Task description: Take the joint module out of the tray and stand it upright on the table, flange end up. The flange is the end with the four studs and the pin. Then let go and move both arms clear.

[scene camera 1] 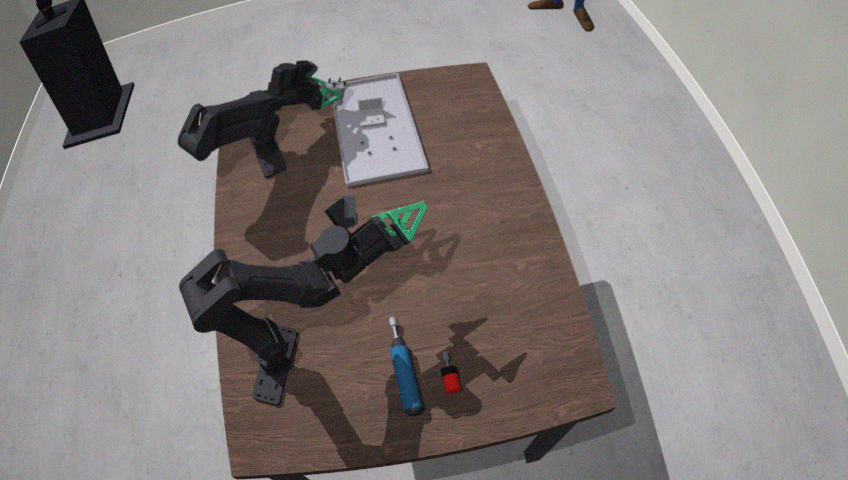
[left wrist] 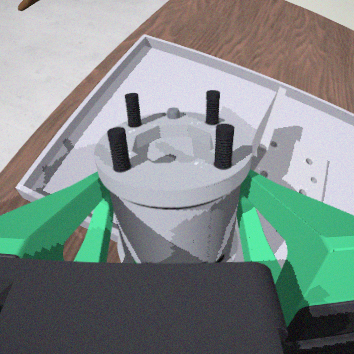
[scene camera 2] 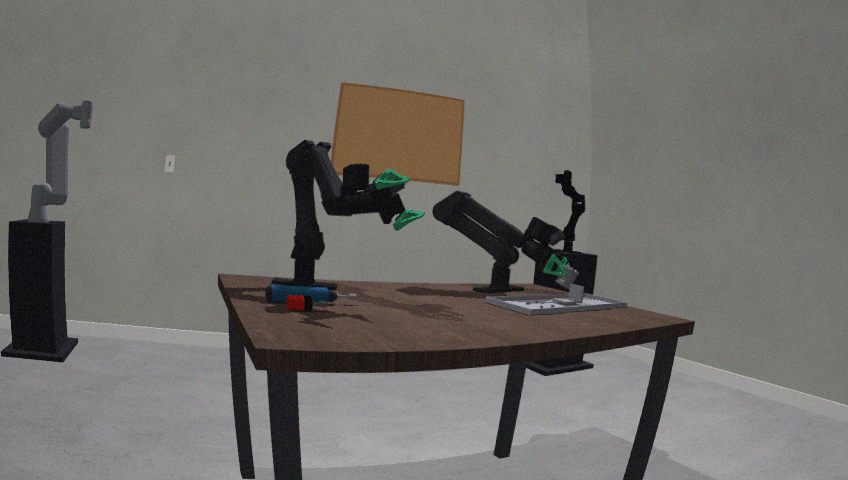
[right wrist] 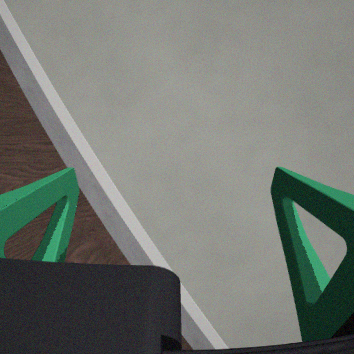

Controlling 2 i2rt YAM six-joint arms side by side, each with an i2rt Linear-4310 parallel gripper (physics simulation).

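Frame: origin at the left arm's base, x ahead, y left, z up, level; centimetres.
Seen in the pictures: left gripper, fingertip midpoint: (scene camera 1: 337,90) (left wrist: 174,176) (scene camera 2: 569,275); right gripper, fingertip midpoint: (scene camera 1: 417,206) (scene camera 2: 416,197) (right wrist: 174,178); left arm's base, link origin: (scene camera 1: 267,152) (scene camera 2: 499,290); right arm's base, link origin: (scene camera 1: 275,365) (scene camera 2: 303,285).
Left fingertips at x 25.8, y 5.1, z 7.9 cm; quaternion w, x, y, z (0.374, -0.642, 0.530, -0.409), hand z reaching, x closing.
Note:
Pixels of each thing's top centre, then the offset from my left fingertips to it. "*": a spot on its surface instead. Level surfaces: height alone.
- grey joint module, top centre: (left wrist: 192,116) (scene camera 1: 333,80) (scene camera 2: 569,260) dx -0.7, dy +0.0, dz +4.8 cm
- tray, top centre: (left wrist: 315,175) (scene camera 1: 374,121) (scene camera 2: 562,300) dx +6.2, dy -12.3, dz -6.3 cm
- upright plate, surface spot: (scene camera 1: 370,104) (scene camera 2: 575,292) * dx +7.6, dy -6.9, dz -4.2 cm
- blue screwdriver, surface spot: (scene camera 1: 406,380) (scene camera 2: 294,286) * dx -21.1, dy -86.0, dz -3.8 cm
- red-and-black tool, top centre: (scene camera 1: 449,369) (scene camera 2: 307,296) dx -11.7, dy -87.7, dz -4.5 cm
- table, surface height: dz -7.9 cm
The grey joint module (scene camera 1: 336,86) (scene camera 2: 568,277) (left wrist: 175,192) is held between the green fingers of my left gripper (scene camera 1: 333,93) (scene camera 2: 563,267) (left wrist: 174,176), which is shut on it. Its flange end, with four black studs and a small pin, points up, and its body leans in scene camera 2. It is above the upper left edge of the tray (scene camera 1: 386,180) (scene camera 2: 505,304) (left wrist: 215,65) in scene camera 1. Its lower end is mostly hidden in the left wrist view. My right gripper (scene camera 1: 417,218) (scene camera 2: 415,196) (right wrist: 174,178) is open and empty, high above the table's middle.
A pale holder (scene camera 1: 373,120) with an upright plate (scene camera 1: 370,104) (scene camera 2: 576,292) stands in the tray. Several small dark bits lie near it. A blue screwdriver (scene camera 1: 406,380) (scene camera 2: 300,293) and a red-and-black tool (scene camera 1: 451,381) (scene camera 2: 298,302) lie on the table (scene camera 1: 505,237) (scene camera 2: 416,339).

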